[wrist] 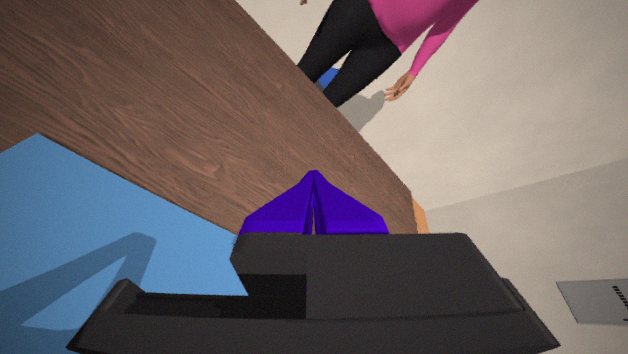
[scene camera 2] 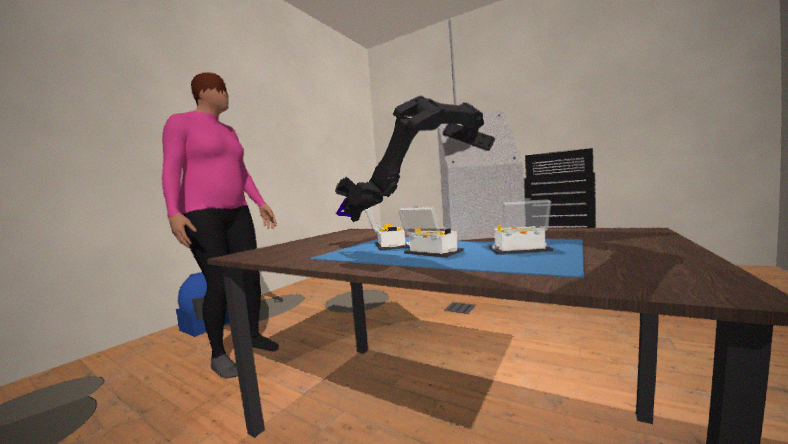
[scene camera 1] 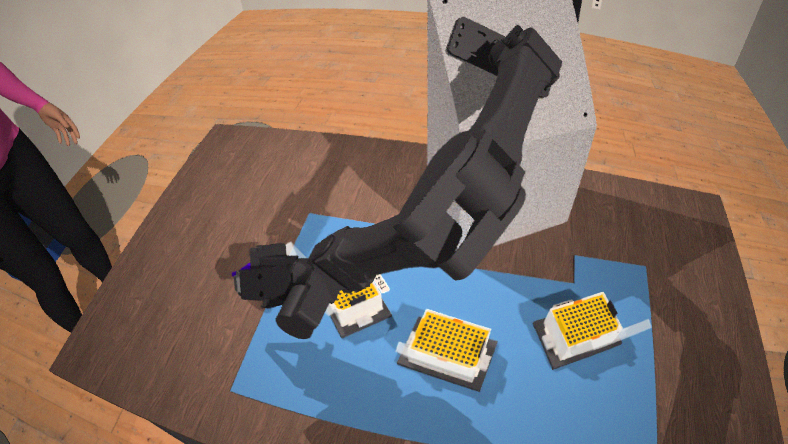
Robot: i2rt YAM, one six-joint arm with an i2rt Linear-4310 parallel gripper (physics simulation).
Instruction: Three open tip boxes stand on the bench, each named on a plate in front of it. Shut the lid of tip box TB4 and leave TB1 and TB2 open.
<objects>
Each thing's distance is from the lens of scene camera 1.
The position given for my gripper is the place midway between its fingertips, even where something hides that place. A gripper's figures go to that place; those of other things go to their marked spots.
my gripper point(scene camera 1: 234, 273): 0.83 m
blue mat point(scene camera 1: 355, 381): 0.82 m
tip box point(scene camera 1: 550, 335): 0.87 m
</objects>
